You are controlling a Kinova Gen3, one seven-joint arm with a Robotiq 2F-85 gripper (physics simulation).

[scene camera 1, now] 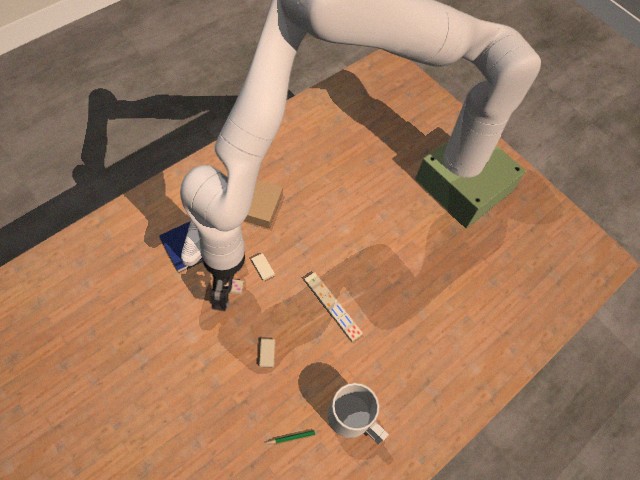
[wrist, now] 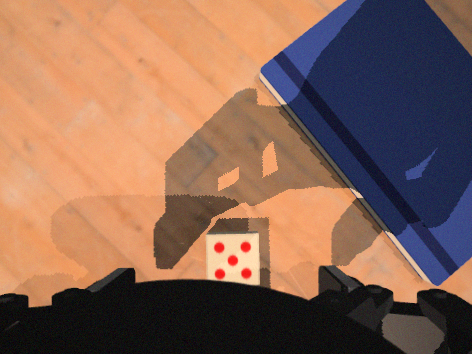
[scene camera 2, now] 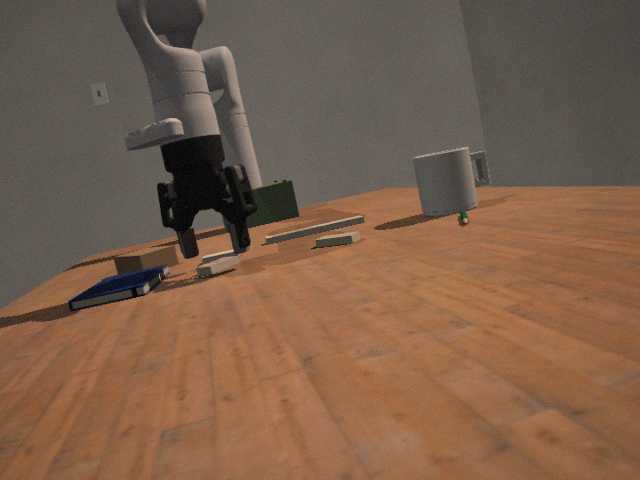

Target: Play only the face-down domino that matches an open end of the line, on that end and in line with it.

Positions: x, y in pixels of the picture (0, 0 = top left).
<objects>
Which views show the tan box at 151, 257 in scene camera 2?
Scene camera 1 and scene camera 2 only.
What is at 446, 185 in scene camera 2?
A grey mug.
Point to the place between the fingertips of my gripper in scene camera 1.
227, 284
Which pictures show my gripper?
Scene camera 1, the wrist view and scene camera 2: all of them.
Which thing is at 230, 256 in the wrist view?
A domino.
</objects>
